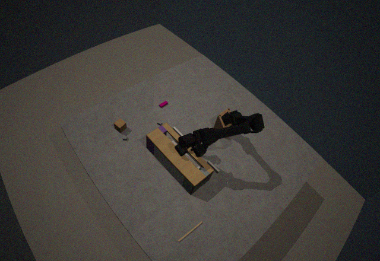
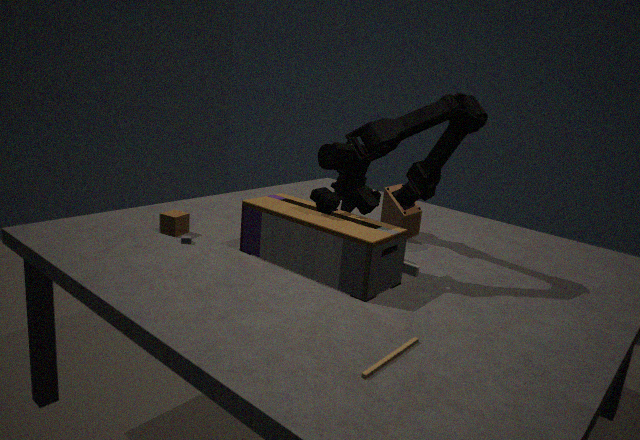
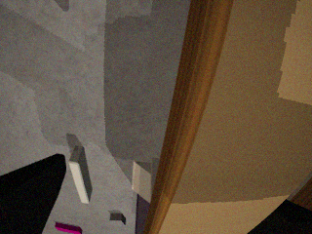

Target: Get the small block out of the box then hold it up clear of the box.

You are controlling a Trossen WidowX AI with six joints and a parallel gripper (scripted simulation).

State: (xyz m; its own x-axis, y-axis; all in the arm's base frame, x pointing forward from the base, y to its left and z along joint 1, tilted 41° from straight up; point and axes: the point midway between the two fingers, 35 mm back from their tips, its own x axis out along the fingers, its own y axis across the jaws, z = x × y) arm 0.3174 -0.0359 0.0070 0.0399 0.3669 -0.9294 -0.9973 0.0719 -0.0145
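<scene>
The long box lies 40 mm ahead of my gripper tip, 30 mm below it and 20 mm to the left of it. Round my gripper tip: magenta piece 360 mm to the right, 160 mm behind, 80 mm below; then thin wooden stick 350 mm to the left, 310 mm ahead, 80 mm below; then brown cube 380 mm to the right, 170 mm ahead, 60 mm below.
</scene>
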